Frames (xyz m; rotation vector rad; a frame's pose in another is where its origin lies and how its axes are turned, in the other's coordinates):
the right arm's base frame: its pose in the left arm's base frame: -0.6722 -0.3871 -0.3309 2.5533 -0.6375 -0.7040
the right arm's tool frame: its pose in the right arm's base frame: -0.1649 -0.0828 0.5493 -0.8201 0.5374 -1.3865
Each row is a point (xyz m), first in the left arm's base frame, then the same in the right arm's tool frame.
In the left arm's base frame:
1: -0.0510 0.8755 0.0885
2: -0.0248 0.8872 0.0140
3: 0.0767 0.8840 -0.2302
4: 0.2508 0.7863 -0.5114
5: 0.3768 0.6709 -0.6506
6: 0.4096 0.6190 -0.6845
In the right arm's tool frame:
1: 0.6830 1.1025 -1.2807
2: 0.7476 1.0982 -1.2341
3: 0.9362 1.1036 -1.0487
4: 1.1080 1.1739 -0.7581
5: 1.1604 1.2535 -0.5594
6: 1.1575 1.2777 -0.4936

